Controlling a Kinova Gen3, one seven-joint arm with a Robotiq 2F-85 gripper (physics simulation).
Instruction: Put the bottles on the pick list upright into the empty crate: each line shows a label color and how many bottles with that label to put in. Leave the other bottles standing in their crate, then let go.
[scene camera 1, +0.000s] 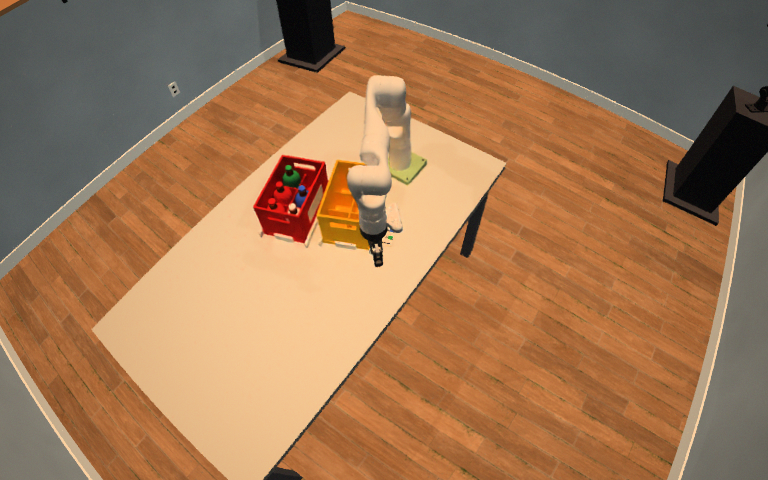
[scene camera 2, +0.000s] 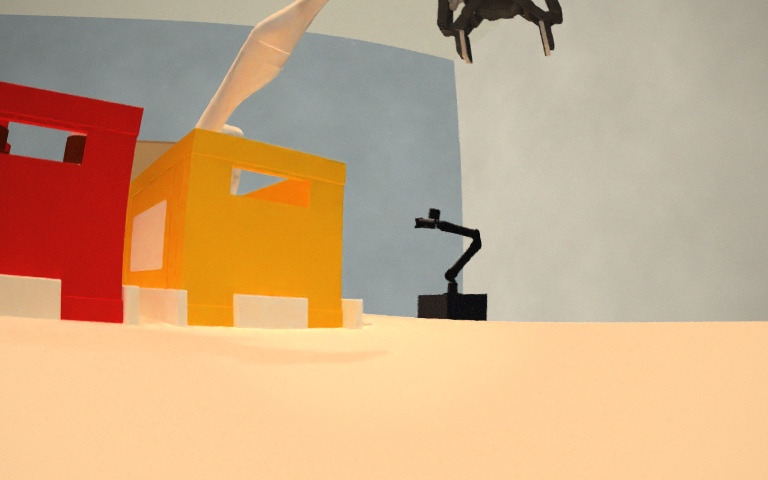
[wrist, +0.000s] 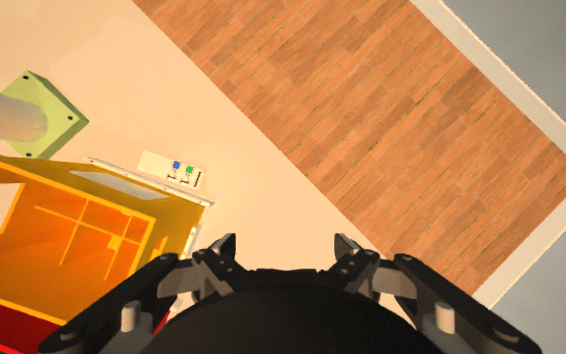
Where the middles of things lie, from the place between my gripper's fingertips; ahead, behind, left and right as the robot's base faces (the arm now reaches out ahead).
My hand is 27 cm past the pick list (wrist: 160, 166), 11 cm to the left of it and 28 cm above it.
